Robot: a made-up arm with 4 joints. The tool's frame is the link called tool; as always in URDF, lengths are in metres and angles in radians. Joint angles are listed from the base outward. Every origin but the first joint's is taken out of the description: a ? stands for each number. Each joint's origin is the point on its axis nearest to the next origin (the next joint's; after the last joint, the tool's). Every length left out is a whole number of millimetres.
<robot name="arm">
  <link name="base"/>
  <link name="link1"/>
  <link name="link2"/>
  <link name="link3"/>
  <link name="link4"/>
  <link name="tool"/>
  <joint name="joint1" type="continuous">
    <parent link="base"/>
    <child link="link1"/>
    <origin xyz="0.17 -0.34 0.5" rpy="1.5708 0 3.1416"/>
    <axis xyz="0 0 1"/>
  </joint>
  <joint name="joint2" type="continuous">
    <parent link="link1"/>
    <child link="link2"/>
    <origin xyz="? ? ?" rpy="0 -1.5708 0"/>
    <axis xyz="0 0 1"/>
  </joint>
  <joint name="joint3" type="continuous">
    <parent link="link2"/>
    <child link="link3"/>
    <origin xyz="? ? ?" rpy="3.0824 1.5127 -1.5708"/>
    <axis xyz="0 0 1"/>
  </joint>
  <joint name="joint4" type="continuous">
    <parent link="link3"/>
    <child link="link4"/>
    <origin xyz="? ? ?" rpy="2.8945 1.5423 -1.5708"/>
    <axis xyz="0 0 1"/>
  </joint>
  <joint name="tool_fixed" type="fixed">
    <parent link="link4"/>
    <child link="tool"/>
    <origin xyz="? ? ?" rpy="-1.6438 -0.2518 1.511"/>
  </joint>
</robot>
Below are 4 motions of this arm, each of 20 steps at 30 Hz.
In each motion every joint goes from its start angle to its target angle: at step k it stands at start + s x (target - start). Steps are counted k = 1, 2, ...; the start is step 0. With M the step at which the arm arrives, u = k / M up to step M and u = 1 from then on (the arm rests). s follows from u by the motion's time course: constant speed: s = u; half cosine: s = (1 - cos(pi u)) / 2; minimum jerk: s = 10 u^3 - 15 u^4 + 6 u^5.
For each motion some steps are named. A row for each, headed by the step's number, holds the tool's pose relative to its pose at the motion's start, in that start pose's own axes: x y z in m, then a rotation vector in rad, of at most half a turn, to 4 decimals.
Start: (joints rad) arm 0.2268 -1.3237 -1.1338 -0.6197
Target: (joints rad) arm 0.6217 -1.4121 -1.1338 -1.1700
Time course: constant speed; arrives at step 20
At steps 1, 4, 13, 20:
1: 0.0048 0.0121 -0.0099 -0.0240 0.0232 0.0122
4: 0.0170 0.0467 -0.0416 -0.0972 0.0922 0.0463
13: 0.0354 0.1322 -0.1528 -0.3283 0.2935 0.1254
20: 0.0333 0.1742 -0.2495 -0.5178 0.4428 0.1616

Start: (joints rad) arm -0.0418 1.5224 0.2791 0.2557
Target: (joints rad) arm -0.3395 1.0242 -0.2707 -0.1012
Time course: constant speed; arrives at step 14
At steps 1, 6, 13, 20:
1: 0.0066 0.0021 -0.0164 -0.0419 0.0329 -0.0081
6: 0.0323 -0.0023 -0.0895 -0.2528 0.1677 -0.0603
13: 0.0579 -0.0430 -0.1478 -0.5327 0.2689 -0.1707
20: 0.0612 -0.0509 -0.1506 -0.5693 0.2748 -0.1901

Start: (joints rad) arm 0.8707 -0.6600 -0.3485 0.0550
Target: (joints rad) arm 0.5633 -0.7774 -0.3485 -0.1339
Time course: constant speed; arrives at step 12
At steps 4, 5, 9, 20:
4: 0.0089 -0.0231 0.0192 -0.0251 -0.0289 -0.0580
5: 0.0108 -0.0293 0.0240 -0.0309 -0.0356 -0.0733
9: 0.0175 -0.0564 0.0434 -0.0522 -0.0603 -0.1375
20: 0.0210 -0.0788 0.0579 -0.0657 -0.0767 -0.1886

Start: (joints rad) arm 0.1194 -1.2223 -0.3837 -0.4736
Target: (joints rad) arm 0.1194 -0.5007 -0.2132 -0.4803
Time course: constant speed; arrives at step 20
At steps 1, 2, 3, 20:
1: -0.0013 0.0068 -0.0010 0.0256 0.0101 0.0242
2: -0.0029 0.0135 -0.0016 0.0512 0.0200 0.0484
3: -0.0047 0.0201 -0.0019 0.0770 0.0296 0.0726
20: -0.0609 0.1070 0.0432 0.5318 0.1479 0.4797

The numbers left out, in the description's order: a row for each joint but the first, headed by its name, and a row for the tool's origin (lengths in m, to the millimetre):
joint2: -0.026 0.04 0
joint3: 0.036 -0.147 0
joint4: -0.118 -0.04 0
tool: -0.242 0.352 0

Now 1 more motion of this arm.
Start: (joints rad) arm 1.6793 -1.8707 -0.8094 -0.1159
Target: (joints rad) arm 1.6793 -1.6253 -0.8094 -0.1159
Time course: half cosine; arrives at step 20
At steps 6, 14, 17, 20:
6: 0.0041 -0.0020 -0.0116 0.0348 0.0361 0.0062
14: 0.0137 -0.0053 -0.0458 0.1341 0.1392 0.0240
17: 0.0155 -0.0055 -0.0547 0.1598 0.1658 0.0286
20: 0.0162 -0.0056 -0.0580 0.1690 0.1754 0.0302

